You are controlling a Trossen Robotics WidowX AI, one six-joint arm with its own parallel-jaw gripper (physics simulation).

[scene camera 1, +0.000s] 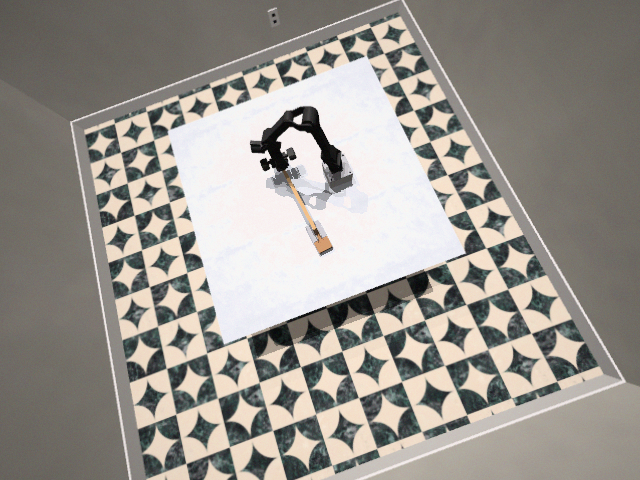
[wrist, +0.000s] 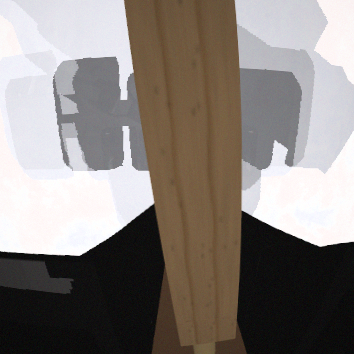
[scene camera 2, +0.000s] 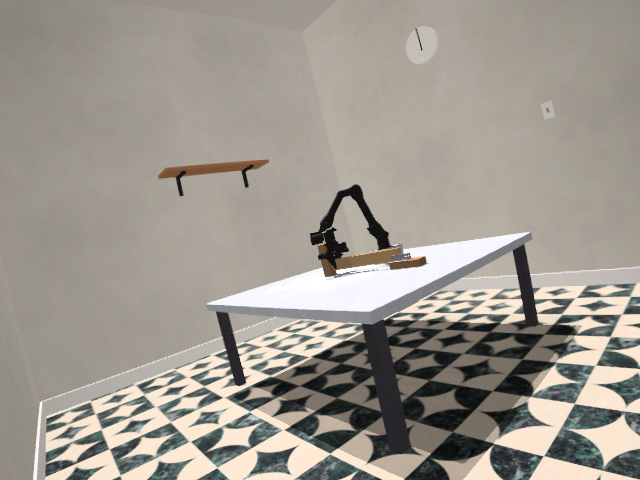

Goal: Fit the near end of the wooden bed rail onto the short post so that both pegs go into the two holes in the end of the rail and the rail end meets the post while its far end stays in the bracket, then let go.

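Frame: origin at the arm's base, x ahead, y left, z up, level; centimetres.
Where they show: gripper, fingertip midpoint: (wrist: 187, 206) (scene camera 2: 337, 268); arm's base, origin of the base link: (scene camera 1: 335, 166) (scene camera 2: 384, 248).
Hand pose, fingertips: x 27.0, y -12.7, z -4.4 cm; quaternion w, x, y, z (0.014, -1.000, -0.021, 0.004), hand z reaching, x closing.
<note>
Each offset is from my fingertips to the top centre of the thing. "*": to the spot under its first point. Level surfaces: height alone.
The wooden bed rail @(dx -2.7, dy +19.4, dz +6.1 cm) (scene camera 1: 300, 199) (scene camera 2: 366, 258) (wrist: 189, 140) runs across the white table @(dz -3.6 cm) (scene camera 1: 223, 238) (scene camera 2: 347, 300). Its far end sits in the metal bracket @(* dx -5.5, dy +41.5, dz +2.1 cm) (scene camera 1: 315, 231) (scene camera 2: 400, 257) on a small wooden base board @(dx -6.2, dy +43.9, dz +0.0 cm) (scene camera 1: 324, 246) (scene camera 2: 410, 262). Its near end is raised a little at the short post @(* dx +3.1, dy -4.7, dz +1.0 cm) (scene camera 2: 327, 268), which shows as a darker brown piece in the wrist view (wrist: 159, 326) under the rail end. A pale peg tip @(* dx +0.4, dy -2.8, dz +5.2 cm) (wrist: 204, 348) shows just below the rail end. My gripper (scene camera 1: 280, 164) (scene camera 2: 330, 254) (wrist: 187, 206) is shut on the rail near that end, with a black finger on each side.
The arm's base (scene camera 1: 337, 177) stands on the table right of the rail. The table edges lie far from the parts on all sides. A wall shelf (scene camera 2: 213, 168) and a clock (scene camera 2: 421, 44) hang on the walls, away from the table.
</note>
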